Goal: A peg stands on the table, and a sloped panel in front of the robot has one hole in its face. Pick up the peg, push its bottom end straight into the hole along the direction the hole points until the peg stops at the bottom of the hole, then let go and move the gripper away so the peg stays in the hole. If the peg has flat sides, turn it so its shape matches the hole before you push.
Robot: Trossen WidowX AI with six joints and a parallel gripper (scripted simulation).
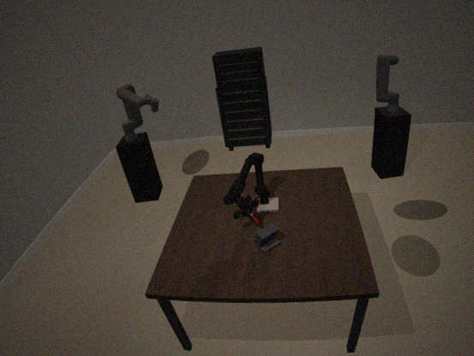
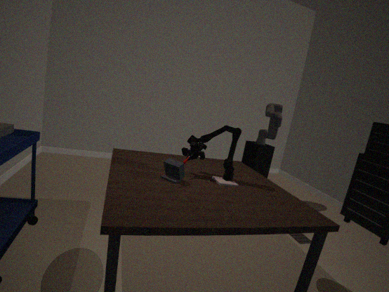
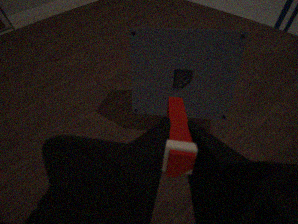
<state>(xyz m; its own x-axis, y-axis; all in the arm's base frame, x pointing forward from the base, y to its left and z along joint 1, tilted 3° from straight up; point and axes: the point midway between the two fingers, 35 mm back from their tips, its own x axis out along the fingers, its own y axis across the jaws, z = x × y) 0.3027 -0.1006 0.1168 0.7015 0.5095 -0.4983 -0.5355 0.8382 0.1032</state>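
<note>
The grey sloped panel block is 11 cm ahead of my gripper tip, 6 cm to the left of it and 5 cm below it. Also, from my gripper tip: red peg 1 cm to the right, 1 cm behind, 1 cm above.
</note>
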